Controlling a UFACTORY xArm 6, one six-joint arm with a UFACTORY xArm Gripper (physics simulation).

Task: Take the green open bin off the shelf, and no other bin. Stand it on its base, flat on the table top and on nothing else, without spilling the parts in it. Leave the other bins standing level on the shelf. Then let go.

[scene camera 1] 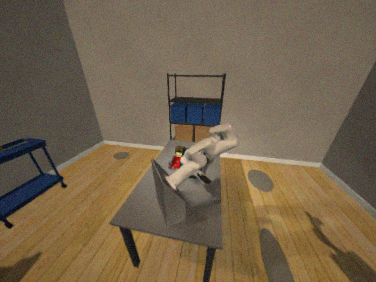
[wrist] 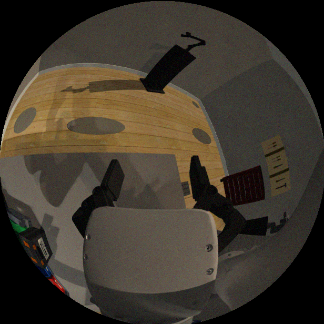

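Where they show: gripper, fingertip midpoint: (scene camera 1: 209, 182); arm's base, link origin: (scene camera 1: 170, 183).
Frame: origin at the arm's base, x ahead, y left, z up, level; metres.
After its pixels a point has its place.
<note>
A green piece (wrist: 18, 227) shows at the far left edge of the wrist view, partly hidden behind a black box-like thing (wrist: 35, 245) with orange patches and a white label. I cannot tell whether it is the green bin, or what it stands on. A green bin cannot be made out in the scene view. My gripper (scene camera 1: 203, 177) (wrist: 154, 165) is open and empty, above the grey table top (scene camera 1: 135, 206) {x 0.075, y 0.308, z -0.294 m} (wrist: 145, 187). In the wrist view, the green piece is far to the left of the fingers.
Blue (wrist: 45, 270) and red (wrist: 57, 284) pieces show below the black box. A red thing (scene camera 1: 175, 162) {x 0.643, y -0.050, z -0.275 m} lies beside the arm. A grey upright panel (scene camera 1: 161, 192) {x -0.081, y 0.062, z 0.006 m} stands on the table near the arm's base. Behind is a black rack (scene camera 1: 223, 89) with blue boxes (scene camera 1: 195, 114); a blue cart (scene camera 1: 22, 146) stands left.
</note>
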